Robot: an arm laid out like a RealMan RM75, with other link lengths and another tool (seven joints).
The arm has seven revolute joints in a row. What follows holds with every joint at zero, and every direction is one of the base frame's. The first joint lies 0.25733 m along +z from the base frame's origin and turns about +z. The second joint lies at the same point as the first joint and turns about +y. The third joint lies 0.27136 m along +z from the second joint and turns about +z. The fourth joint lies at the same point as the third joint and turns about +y. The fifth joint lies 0.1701 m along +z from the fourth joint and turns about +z. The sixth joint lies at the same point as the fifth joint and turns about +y. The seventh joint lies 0.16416 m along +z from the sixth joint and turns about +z. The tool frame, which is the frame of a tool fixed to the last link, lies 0.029 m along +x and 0.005 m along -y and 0.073 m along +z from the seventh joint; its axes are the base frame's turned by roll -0.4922, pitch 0 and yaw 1.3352 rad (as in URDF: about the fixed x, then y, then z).
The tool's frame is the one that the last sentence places.
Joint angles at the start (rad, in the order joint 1, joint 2, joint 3, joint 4, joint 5, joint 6, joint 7):
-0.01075, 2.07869, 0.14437, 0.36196, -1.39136, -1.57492, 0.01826
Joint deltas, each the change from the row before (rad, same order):
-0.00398, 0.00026, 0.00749, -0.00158, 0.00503, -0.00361, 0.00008
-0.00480, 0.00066, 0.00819, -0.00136, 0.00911, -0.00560, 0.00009
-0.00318, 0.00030, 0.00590, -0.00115, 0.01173, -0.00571, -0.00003
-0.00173, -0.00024, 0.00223, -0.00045, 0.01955, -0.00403, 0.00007
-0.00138, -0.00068, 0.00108, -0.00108, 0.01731, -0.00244, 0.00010
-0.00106, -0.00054, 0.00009, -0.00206, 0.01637, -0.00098, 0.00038
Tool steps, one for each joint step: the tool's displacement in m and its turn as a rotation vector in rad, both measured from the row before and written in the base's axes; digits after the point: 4 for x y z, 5 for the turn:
0.0022, -0.0022, 0.0031, 0.01232, -0.00226, -0.00946
0.0028, -0.0029, 0.0039, 0.01703, -0.00223, -0.01251
0.0026, -0.0025, 0.0040, 0.01676, -0.00252, -0.01173
0.0034, -0.0026, 0.0041, 0.01751, -0.00136, -0.01530
0.0032, -0.0024, 0.0035, 0.01385, -0.00192, -0.01371
0.0031, -0.0022, 0.0030, 0.01133, -0.00195, -0.01308

